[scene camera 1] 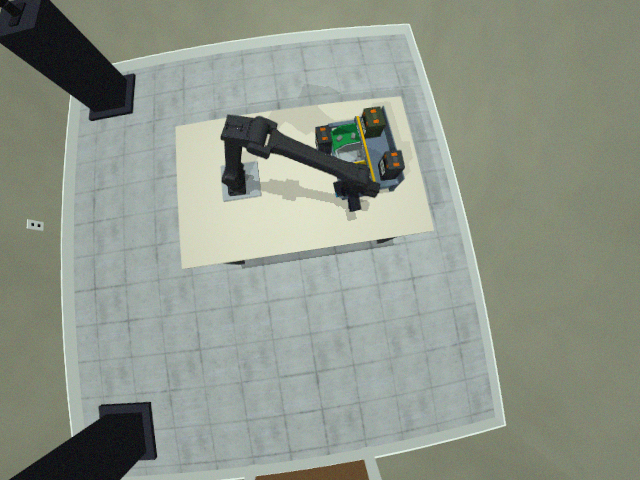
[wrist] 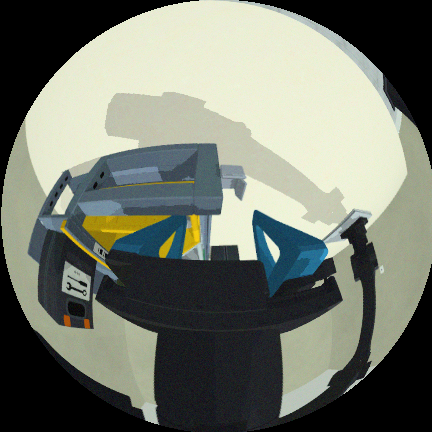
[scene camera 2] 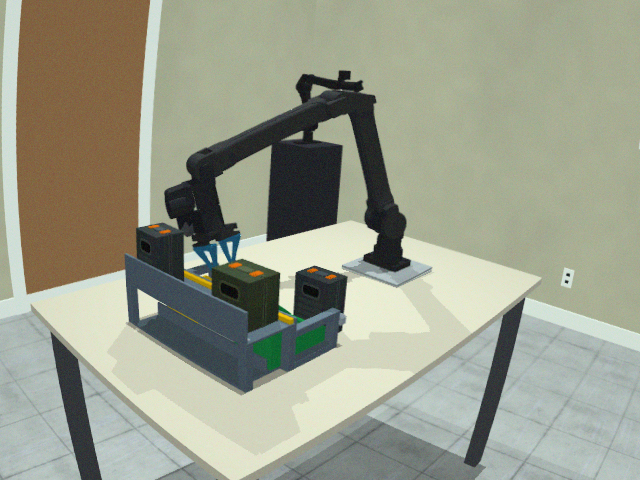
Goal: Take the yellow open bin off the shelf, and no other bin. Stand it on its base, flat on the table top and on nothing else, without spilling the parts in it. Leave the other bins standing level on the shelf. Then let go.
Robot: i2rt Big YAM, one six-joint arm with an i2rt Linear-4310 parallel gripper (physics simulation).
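Pixels of known places: gripper, fingertip midpoint: (wrist: 219,215); arm's base, origin of the base link: (scene camera 1: 237,184) (wrist: 353,226) (scene camera 2: 386,262).
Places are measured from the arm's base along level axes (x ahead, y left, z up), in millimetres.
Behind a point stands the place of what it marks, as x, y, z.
The yellow bin (wrist: 112,227) @(627, -89, 64) is in the shelf (scene camera 1: 388,129) @(761, 128, 133) (scene camera 2: 186,294) @(770, 93, 128) (wrist: 207,175) @(525, -146, 48), behind a grey end wall in the wrist view. In scene camera 1 the arm covers most of it. The parts inside do not show. My gripper (scene camera 2: 221,262) @(512, -112, 59) (wrist: 219,215) @(512, -112, 59) is open, with nothing between its blue fingers. In the wrist view its left finger overlaps the bin and its right finger lies over bare table beside the shelf. Whether a finger touches the bin cannot be told. A green bin (scene camera 1: 343,135) @(574, 205, -6) and a grey bin (scene camera 1: 348,151) @(585, 106, 1) sit beside it on the shelf.
An olive case (scene camera 1: 373,121) @(678, 142, 184) (scene camera 2: 245,294) @(727, 212, 159) and a dark case (scene camera 1: 391,162) @(711, -74, 207) (scene camera 2: 160,248) @(755, -20, 183) (wrist: 65,280) @(694, -87, 143) stand on the shelf's back part. Another dark case (scene camera 1: 324,136) @(459, 133, 116) (scene camera 2: 319,291) @(488, 171, 92) stands by its front corner. A grey bracket (wrist: 234,177) @(506, -152, 54) sticks out from the shelf.
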